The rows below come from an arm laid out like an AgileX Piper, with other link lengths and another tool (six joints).
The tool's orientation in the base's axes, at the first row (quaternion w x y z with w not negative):
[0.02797 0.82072 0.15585 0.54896]
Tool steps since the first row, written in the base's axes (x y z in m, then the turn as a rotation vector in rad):
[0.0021 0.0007 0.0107 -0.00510 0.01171 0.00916]
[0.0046 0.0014 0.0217 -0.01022 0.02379 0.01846]
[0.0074 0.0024 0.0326 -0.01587 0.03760 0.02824]
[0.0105 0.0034 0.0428 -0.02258 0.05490 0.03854]
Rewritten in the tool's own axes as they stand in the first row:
[0.0105 0.0021 -0.0022 0.00975 -0.01028 -0.00680]
[0.0214 0.0044 -0.0042 0.01973 -0.02089 -0.01362]
[0.0324 0.0065 -0.0059 0.03044 -0.03316 -0.02091]
[0.0428 0.0084 -0.0070 0.04225 -0.04887 -0.02892]

